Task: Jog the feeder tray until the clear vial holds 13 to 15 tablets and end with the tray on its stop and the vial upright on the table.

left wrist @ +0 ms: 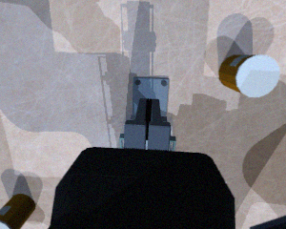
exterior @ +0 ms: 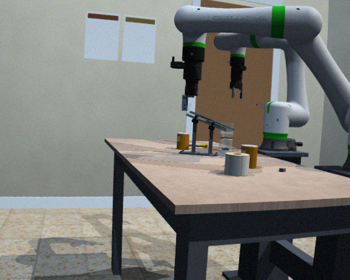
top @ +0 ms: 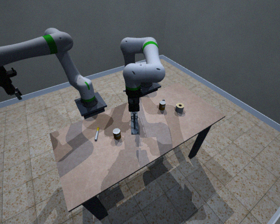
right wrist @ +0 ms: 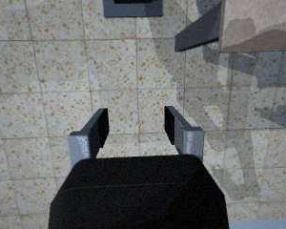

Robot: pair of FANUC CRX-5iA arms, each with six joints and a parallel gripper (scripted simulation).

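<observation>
The feeder tray lies 8 cm behind my left hand, 5 cm below it and 4 cm to the left of it. Round my left hand: clear vial (16 cm behind, 15 cm below, 8 cm to the left); marker (26 cm to the right, 19 cm below, 15 cm behind); label roll (48 cm to the left, 16 cm below, 3 cm behind).
</observation>
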